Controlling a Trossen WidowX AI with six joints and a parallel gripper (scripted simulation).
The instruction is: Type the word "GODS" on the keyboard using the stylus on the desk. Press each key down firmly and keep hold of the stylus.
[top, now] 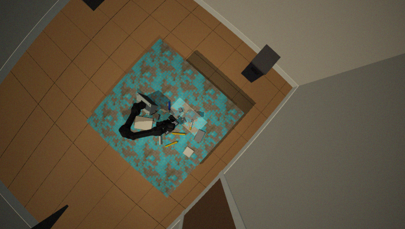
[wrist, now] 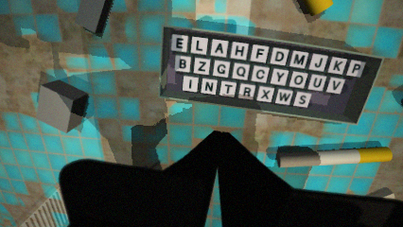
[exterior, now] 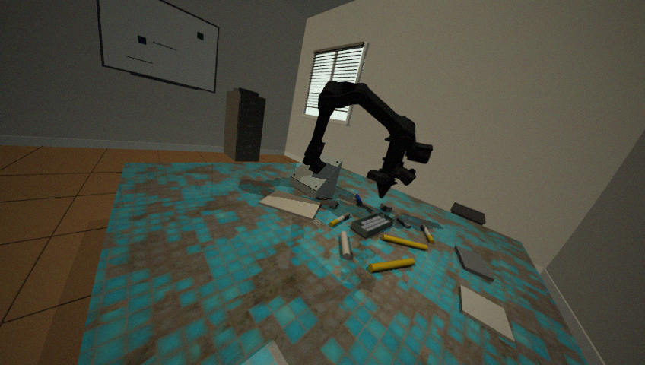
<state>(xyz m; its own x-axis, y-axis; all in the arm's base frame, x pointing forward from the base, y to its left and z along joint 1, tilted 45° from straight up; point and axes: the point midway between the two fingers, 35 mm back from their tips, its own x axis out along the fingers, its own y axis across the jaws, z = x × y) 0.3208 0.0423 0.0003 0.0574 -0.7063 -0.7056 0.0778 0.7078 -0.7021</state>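
Now: the blue stylus 12 cm behind my gripper tip, 9 cm to the left of it and 9 cm below it. The rest, counted from my gripper tip: grey cube: 17 cm to the left, 9 cm below, 2 cm behind; white stylus tip: 10 cm behind, 9 cm below, 7 cm to the left; grey-white pen: 23 cm to the right, 9 cm below, 3 cm ahead.
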